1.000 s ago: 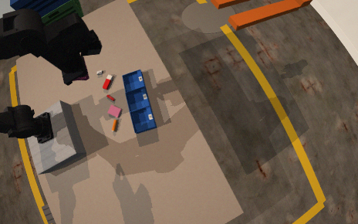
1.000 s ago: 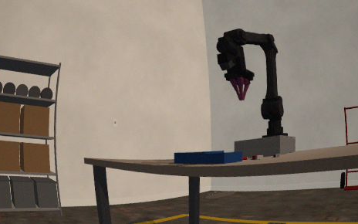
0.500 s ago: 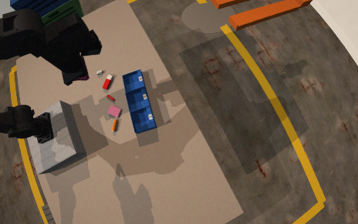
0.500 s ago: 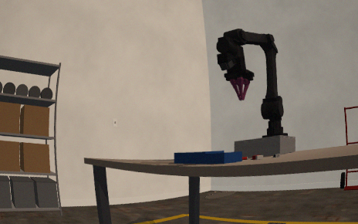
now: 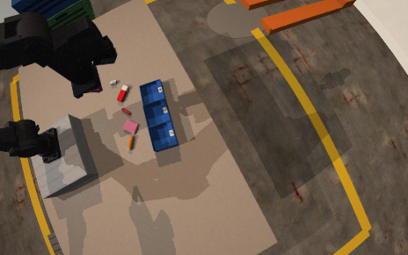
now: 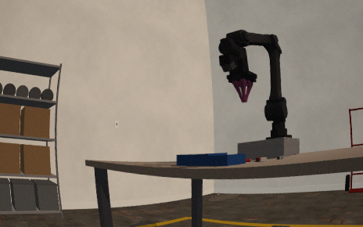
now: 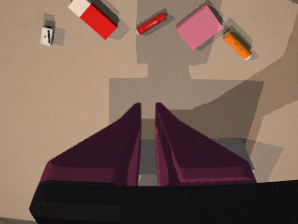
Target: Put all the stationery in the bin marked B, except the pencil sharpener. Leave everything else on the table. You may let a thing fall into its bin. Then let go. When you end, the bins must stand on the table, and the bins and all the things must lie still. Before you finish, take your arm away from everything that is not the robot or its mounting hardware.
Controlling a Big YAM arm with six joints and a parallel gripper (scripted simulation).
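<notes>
Now: hand 200 mm above the joined blue bins, 110 mm short of it and 70 mm to the left of it. From my hand the other things lie so: pink eraser block 210 mm below, 70 mm to the right; red-and-white eraser 210 mm below, 80 mm to the left, 10 mm ahead; small red piece 210 mm below.
</notes>
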